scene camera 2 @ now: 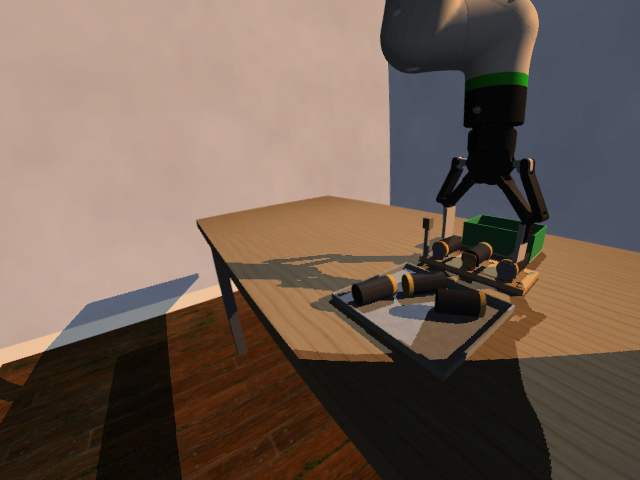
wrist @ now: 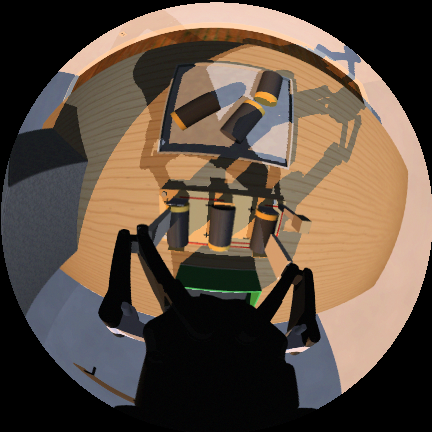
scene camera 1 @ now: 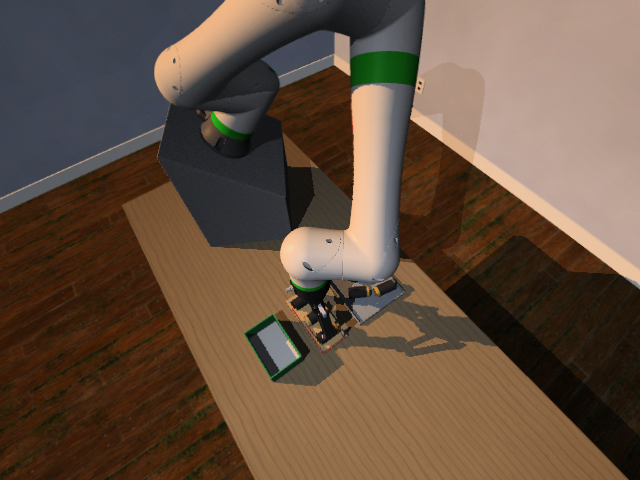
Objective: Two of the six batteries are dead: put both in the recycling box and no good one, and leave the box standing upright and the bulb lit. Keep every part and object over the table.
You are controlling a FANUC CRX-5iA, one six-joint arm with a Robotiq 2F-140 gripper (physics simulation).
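Places are measured from the arm's base along level axes (x ahead, y left, z up), in millimetres.
Where they show: gripper, fingertip midpoint: (scene camera 2: 478,247) (wrist: 220,231) (scene camera 1: 315,314); arm's base, origin of the base link: (scene camera 1: 225,139).
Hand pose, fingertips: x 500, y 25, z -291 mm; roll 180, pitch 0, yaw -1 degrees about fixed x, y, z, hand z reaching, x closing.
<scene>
Things, the pixels of their top centre, and the offset from my fingertips. "spot": a spot on its surface instead. Level surfaces: height alone.
- battery holder, surface spot: (scene camera 2: 527,283) spot: 33 mm down, 97 mm back, 2 mm left
- tray, middle of its top: (wrist: 230,101) (scene camera 2: 420,299) (scene camera 1: 362,283) 32 mm down, 28 mm back, 186 mm left
- green box, middle of its top: (wrist: 215,306) (scene camera 2: 504,223) (scene camera 1: 271,344) 16 mm up, 27 mm ahead, 148 mm right
- small post, middle of its top: (scene camera 2: 427,228) 27 mm up, 87 mm ahead, 48 mm left
- wooden table's, its level: 44 mm down
My gripper (scene camera 2: 484,236) (wrist: 220,231) is open and empty, pointing down with its fingers at the two ends of the battery holder (scene camera 2: 527,283). Three dark batteries lie in the holder: left (scene camera 2: 449,246) (wrist: 264,227), middle (scene camera 2: 477,254) (wrist: 221,227) and right (scene camera 2: 509,269) (wrist: 178,227) in scene view 2. The middle one's gold end faces opposite to the others. Three more batteries (scene camera 2: 374,289) (scene camera 2: 424,283) (scene camera 2: 460,302) lie in the tray (scene camera 2: 444,367). The green box (scene camera 1: 287,367) (scene camera 2: 491,237) (wrist: 220,277) stands upright with a bare floor. A small post (scene camera 2: 426,240) carries a block; I cannot tell any glow.
The tray lies on the holder's side opposite the box. The arm's dark pedestal (scene camera 1: 232,191) (wrist: 45,155) stands at the table's far end in scene view 1. The small post rises beside the holder's end, close to one finger. The wooden table's (scene camera 1: 403,392) long edges lie beyond the box and tray.
</scene>
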